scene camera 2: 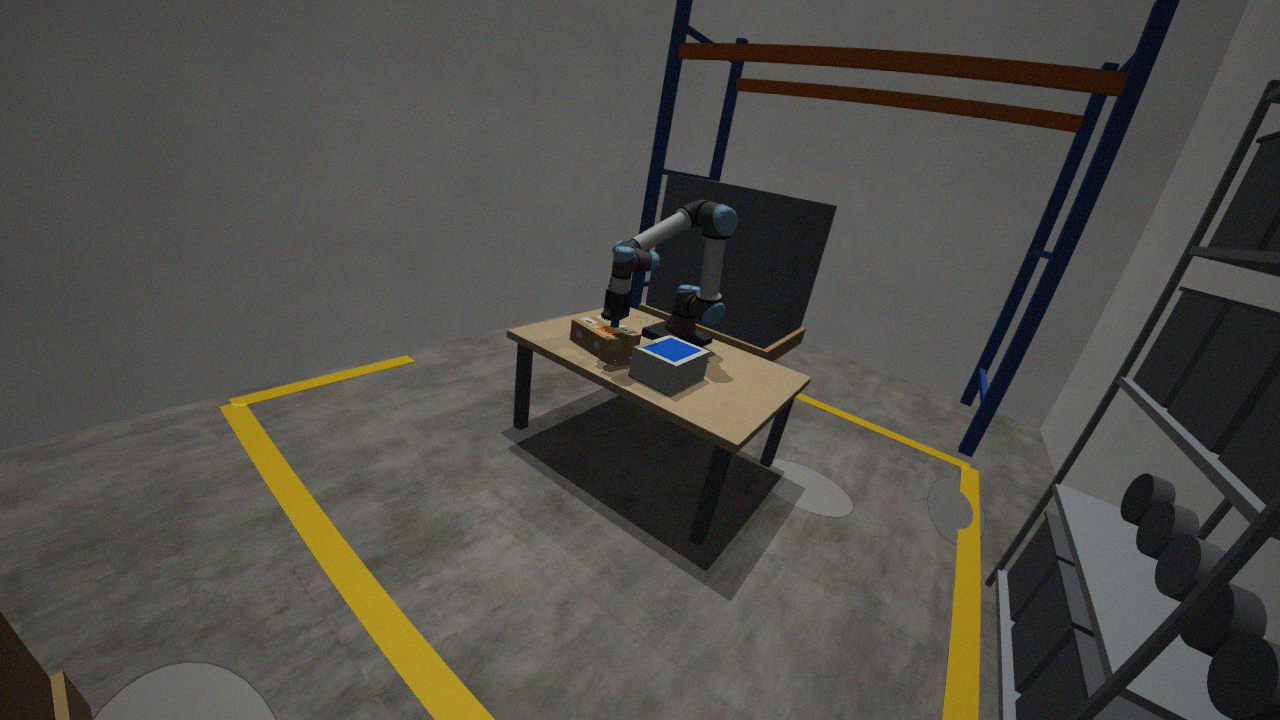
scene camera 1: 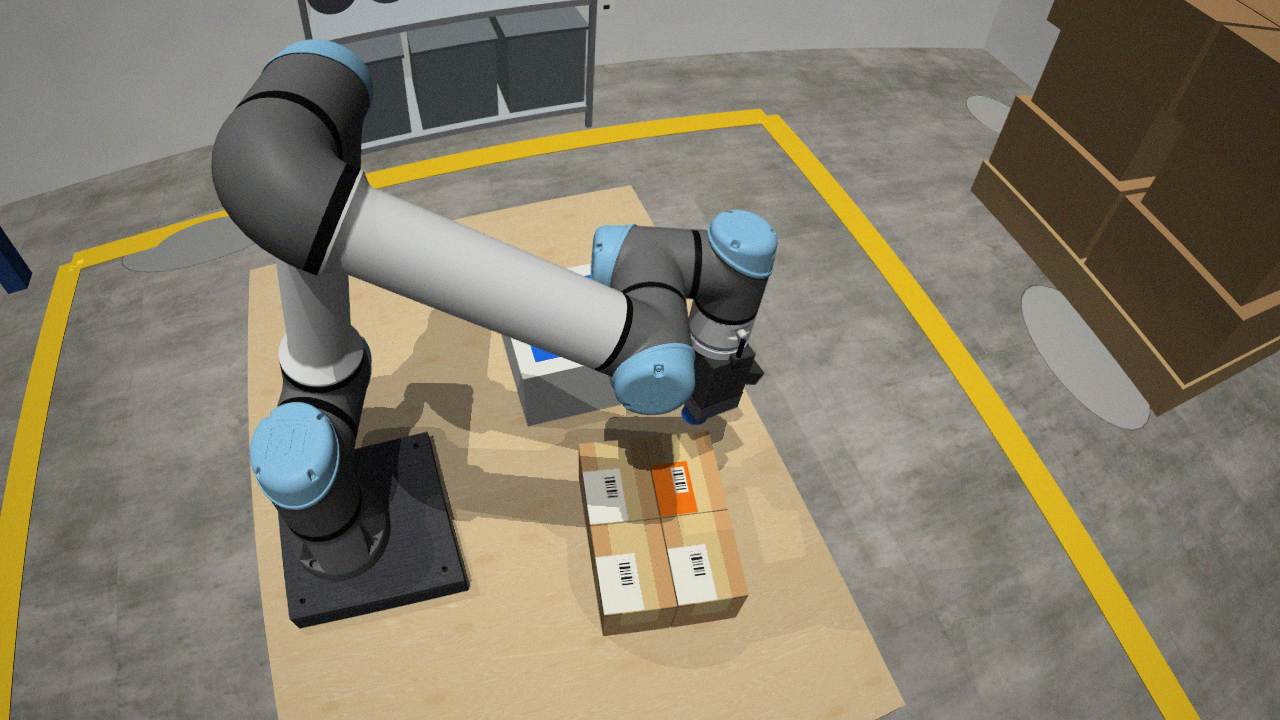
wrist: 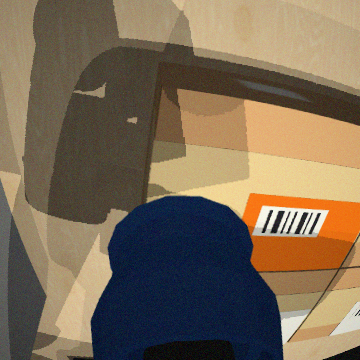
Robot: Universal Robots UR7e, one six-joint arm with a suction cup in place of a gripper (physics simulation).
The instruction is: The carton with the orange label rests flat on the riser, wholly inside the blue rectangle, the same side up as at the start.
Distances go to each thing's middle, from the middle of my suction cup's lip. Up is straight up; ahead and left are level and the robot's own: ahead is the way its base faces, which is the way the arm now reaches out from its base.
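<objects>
Grey riser (scene camera 1: 550, 387): suction cup 10 cm above it, 4 cm past it, 25 cm to the right of it.
</objects>
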